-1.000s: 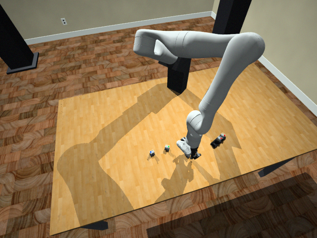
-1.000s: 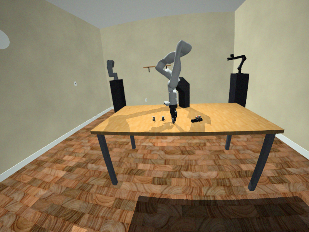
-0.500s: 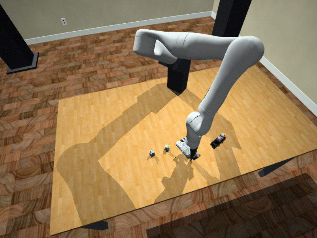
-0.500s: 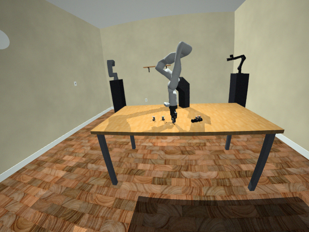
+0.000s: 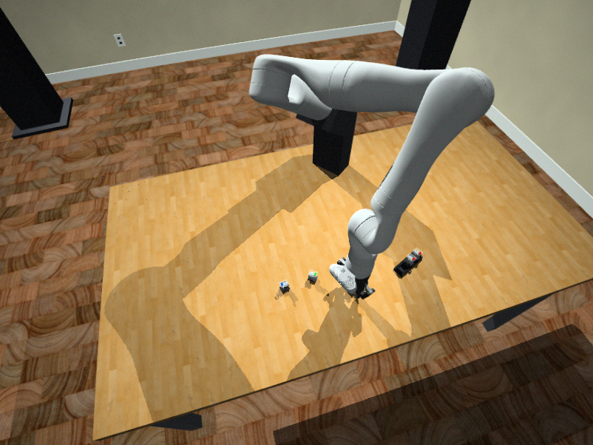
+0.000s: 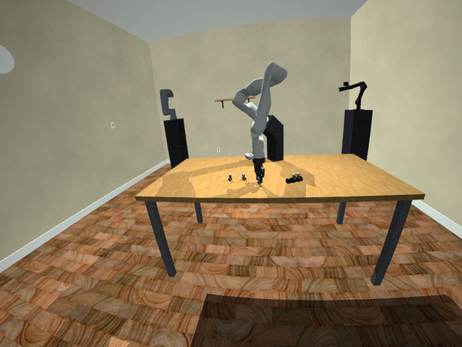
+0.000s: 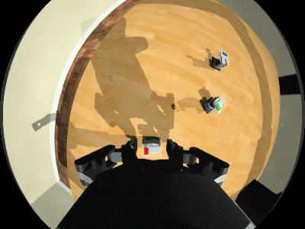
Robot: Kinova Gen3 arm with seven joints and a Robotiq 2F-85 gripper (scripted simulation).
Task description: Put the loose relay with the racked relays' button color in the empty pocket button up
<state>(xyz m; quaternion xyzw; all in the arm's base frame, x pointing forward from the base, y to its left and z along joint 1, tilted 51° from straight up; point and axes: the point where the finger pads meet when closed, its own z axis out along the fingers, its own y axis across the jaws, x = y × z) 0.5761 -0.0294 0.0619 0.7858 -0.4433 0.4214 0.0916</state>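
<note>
Right now the black rack is 22 cm to the left of my hand, 3 cm behind it and 2 cm below it.
</note>
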